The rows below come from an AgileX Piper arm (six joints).
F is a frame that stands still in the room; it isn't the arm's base.
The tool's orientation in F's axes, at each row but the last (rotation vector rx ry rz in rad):
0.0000 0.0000 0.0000
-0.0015 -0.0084 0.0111
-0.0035 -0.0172 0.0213
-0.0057 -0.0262 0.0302
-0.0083 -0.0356 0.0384
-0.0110 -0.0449 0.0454
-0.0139 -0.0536 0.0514
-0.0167 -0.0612 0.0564
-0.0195 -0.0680 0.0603
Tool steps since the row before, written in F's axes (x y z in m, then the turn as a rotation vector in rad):
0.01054 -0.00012 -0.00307 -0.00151 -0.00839 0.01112
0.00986 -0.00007 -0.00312 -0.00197 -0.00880 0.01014
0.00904 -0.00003 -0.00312 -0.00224 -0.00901 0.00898
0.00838 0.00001 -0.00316 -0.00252 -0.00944 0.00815
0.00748 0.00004 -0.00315 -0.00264 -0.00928 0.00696
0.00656 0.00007 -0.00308 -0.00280 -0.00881 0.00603
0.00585 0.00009 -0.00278 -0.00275 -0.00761 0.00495
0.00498 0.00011 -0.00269 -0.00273 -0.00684 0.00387
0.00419 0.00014 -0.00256 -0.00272 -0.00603 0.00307
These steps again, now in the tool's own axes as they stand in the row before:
0.01054 -0.00012 -0.00307 -0.00151 -0.00839 0.01112
0.00983 -0.00017 -0.00320 -0.00198 -0.00879 0.01014
0.00898 -0.00021 -0.00328 -0.00228 -0.00899 0.00899
0.00829 -0.00022 -0.00338 -0.00259 -0.00941 0.00816
0.00736 -0.00022 -0.00341 -0.00275 -0.00923 0.00698
0.00641 -0.00019 -0.00337 -0.00293 -0.00875 0.00606
0.00569 -0.00017 -0.00309 -0.00287 -0.00753 0.00500
0.00481 -0.00012 -0.00299 -0.00287 -0.00675 0.00393
0.00401 -0.00005 -0.00284 -0.00287 -0.00592 0.00314

